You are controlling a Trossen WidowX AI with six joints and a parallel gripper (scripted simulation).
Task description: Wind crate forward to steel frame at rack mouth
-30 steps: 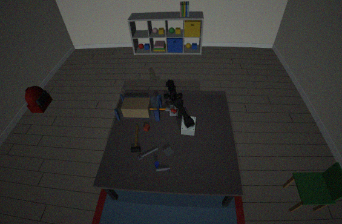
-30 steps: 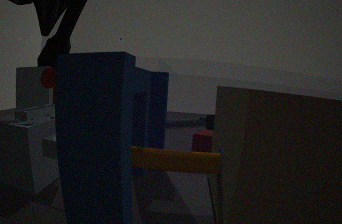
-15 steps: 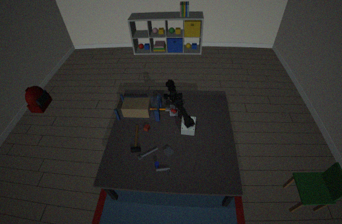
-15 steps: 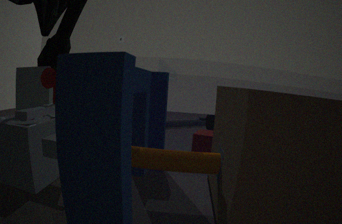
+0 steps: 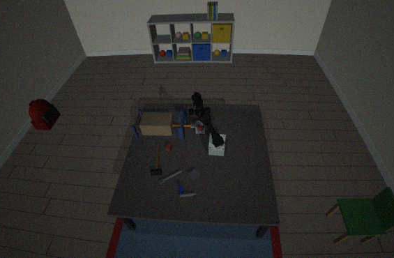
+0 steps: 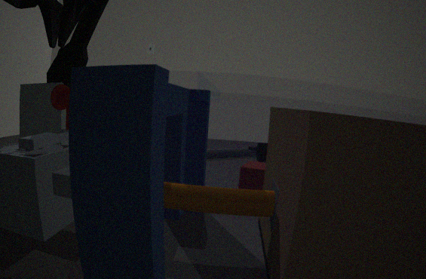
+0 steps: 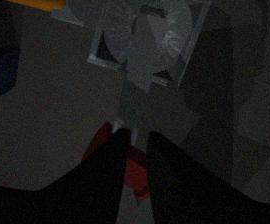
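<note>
Right now the red knob is 8 cm below my gripper tip, 6 cm to the left of it and 1 cm behind it. Also, from my gripper tip: grey winch 18 cm below, 5 cm to the right, 1 cm behind; then grey winch handle 11 cm below, 2 cm to the left, 1 cm behind; then blue steel frame 16 cm ahead, 11 cm below, 4 cm to the right.
</note>
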